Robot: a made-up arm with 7 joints. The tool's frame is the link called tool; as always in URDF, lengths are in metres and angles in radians.
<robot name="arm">
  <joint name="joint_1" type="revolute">
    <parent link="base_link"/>
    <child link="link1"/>
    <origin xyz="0 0 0"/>
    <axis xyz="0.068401 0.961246 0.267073"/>
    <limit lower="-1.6" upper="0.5"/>
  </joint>
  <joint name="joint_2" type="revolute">
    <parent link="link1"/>
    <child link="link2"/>
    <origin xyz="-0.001 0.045 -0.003"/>
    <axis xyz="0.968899 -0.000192 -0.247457"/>
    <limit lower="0" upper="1.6"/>
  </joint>
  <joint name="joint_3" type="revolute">
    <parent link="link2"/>
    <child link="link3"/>
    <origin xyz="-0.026 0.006 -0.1"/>
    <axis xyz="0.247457 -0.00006 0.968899"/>
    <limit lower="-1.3" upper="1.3"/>
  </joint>
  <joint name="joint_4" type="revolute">
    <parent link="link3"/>
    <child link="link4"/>
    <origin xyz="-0.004 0 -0.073"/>
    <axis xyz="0.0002 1 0.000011"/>
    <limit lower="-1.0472" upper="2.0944"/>
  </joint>
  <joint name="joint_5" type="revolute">
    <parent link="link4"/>
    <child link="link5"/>
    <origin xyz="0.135 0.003 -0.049"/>
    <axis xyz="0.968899 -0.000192 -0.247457"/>
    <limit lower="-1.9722" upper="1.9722"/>
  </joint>
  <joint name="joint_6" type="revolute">
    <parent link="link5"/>
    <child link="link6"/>
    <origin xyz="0.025 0 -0.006"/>
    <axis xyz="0.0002 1 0.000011"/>
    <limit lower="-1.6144" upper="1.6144"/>
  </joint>
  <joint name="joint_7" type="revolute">
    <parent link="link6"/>
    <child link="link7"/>
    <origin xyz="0.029 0 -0.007"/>
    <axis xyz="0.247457 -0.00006 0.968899"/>
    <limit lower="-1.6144" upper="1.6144"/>
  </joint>
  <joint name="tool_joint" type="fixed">
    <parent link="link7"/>
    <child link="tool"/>
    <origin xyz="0 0 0" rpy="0 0.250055 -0.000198"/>
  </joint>
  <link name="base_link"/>
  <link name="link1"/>
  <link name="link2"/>
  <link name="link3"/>
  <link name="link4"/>
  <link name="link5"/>
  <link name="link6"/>
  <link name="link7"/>
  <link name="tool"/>
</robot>
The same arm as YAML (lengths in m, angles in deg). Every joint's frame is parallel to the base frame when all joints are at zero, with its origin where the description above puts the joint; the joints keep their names.
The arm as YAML. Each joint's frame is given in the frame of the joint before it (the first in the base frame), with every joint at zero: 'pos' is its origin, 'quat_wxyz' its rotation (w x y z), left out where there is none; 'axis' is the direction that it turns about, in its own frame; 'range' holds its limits. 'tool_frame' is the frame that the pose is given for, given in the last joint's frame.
length_unit: m
angle_unit: deg
joints:
  - joint: joint_1
    pos: [0.0, 0.0, 0.0]
    axis: [0.068403, 0.961235, 0.26711]
    range: [-91.67, 28.65]
  - joint: joint_2
    pos: [-0.001, 0.045, -0.003]
    axis: [0.968889, -0.0002, -0.247497]
    range: [0.0, 91.67]
  - joint: joint_3
    pos: [-0.026, 0.006, -0.1]
    axis: [0.247497, -0.0001, 0.968889]
    range: [-74.48, 74.48]
  - joint: joint_4
    pos: [-0.004, 0.0, -0.073]
    axis: [0.0002, 1.0, 0.0]
    range: [-60.0, 120.0]
  - joint: joint_5
    pos: [0.135, 0.003, -0.049]
    axis: [0.968889, -0.0002, -0.247497]
    range: [-113.0, 113.0]
  - joint: joint_6
    pos: [0.025, 0.0, -0.006]
    axis: [0.0002, 1.0, 0.0]
    range: [-92.5, 92.5]
  - joint: joint_7
    pos: [0.029, 0.0, -0.007]
    axis: [0.247497, -0.0001, 0.968889]
    range: [-92.5, 92.5]
tool_frame:
  pos: [0.0, 0.0, 0.0]
  quat_wxyz: [0.992194, 0.000012, 0.124702, -0.000098]

